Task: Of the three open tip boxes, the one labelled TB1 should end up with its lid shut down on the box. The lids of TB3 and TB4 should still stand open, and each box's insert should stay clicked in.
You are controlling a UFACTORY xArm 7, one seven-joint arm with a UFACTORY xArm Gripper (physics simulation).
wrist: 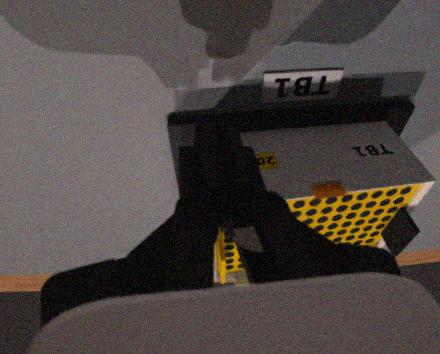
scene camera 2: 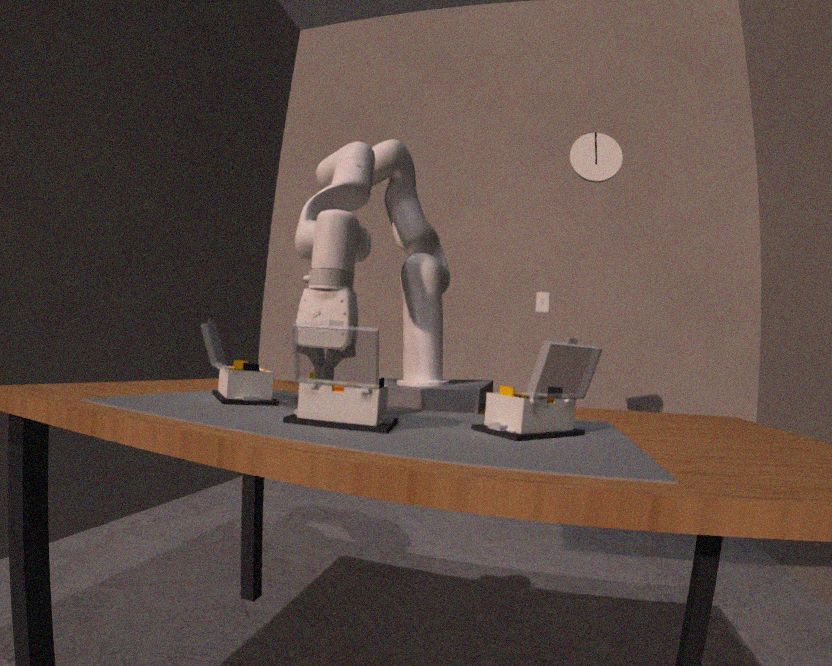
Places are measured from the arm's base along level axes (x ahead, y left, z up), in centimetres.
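Where they show: gripper, between the fingertips: (wrist: 210, 142); arm's base, origin of its link: (scene camera 2: 422, 384).
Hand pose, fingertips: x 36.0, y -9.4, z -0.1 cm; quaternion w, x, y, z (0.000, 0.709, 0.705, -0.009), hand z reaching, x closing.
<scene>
Each offset is from my fingertips to the top centre of the thing. "spot": to the spot under its first point. Level surfaces: height alone.
The TB1 box @(dx +4.6, dy +6.3, dz +2.4 cm) (wrist: 320, 155) shows its labelled front wall, an orange tab and a perforated yellow insert @(dx +5.8, dy +6.5, dz +3.2 cm) (wrist: 355, 212) in the wrist view. It appears to be the middle box (scene camera 2: 340, 405) in the scene view, with its clear lid @(spot: dx +12.9, dy +12.2, dz +6.7 cm) (scene camera 2: 367, 354) standing upright on the camera side. My gripper (scene camera 2: 326, 377) (wrist: 210, 142) is shut and empty, pointing down behind that lid; in the wrist view its fingers cover the left part of TB1. The left box @(dx -6.3, dy -18.8, dz +2.4 cm) (scene camera 2: 246, 385) and the right box @(dx -4.6, dy +33.7, dz +2.4 cm) (scene camera 2: 510, 414) have open, tilted lids @(spot: dx +4.1, dy -20.7, dz +6.1 cm) (scene camera 2: 212, 345) @(spot: dx +2.4, dy +39.2, dz +6.2 cm) (scene camera 2: 565, 371); their labels are unreadable.
The boxes stand on dark base plates on a grey mat @(dz -4.2 cm) (scene camera 2: 444, 444) on the wooden table @(dz -4.5 cm) (scene camera 2: 721, 451). A TB1 label plate @(spot: dx -1.0, dy +5.6, dz -4.0 cm) (wrist: 303, 84) stands by the box's base plate. The arm's pedestal (scene camera 2: 451, 397) is behind, between the middle and right boxes.
</scene>
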